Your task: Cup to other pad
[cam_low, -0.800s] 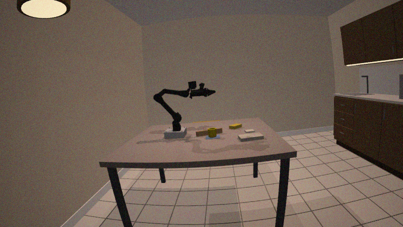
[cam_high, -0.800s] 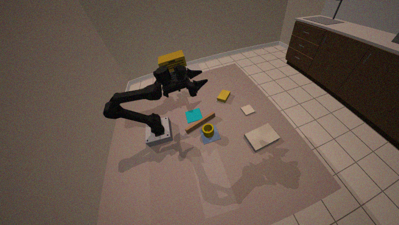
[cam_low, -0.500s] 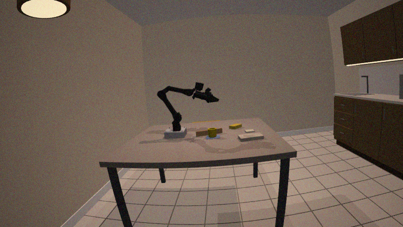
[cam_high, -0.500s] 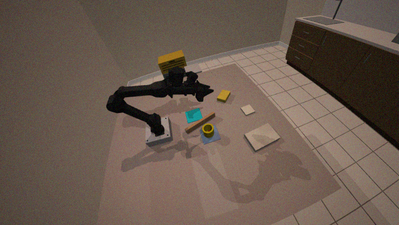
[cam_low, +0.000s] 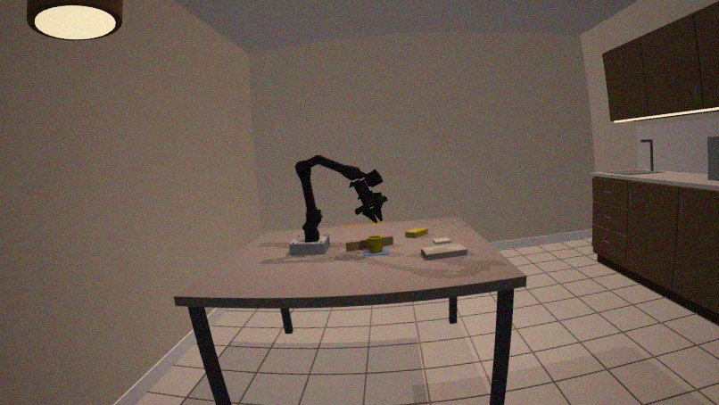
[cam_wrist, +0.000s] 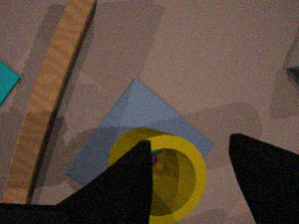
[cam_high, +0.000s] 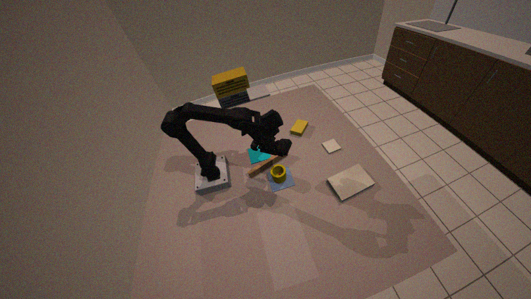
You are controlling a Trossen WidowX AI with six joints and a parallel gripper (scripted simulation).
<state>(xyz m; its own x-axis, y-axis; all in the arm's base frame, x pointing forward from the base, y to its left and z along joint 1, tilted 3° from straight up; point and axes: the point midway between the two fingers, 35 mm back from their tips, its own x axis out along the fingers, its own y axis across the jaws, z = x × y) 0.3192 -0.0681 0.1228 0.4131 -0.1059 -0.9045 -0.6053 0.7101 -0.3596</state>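
The yellow cup lies 3 cm behind my gripper tip, 3 cm to the right of it and 10 cm below it. Also, from my gripper tip: wooden bar (5 cm behind, 6 cm to the left, 12 cm below); blue pad (2 cm behind, 4 cm to the right, 14 cm below); beige tile (30 cm ahead, 4 cm to the left, 13 cm below).
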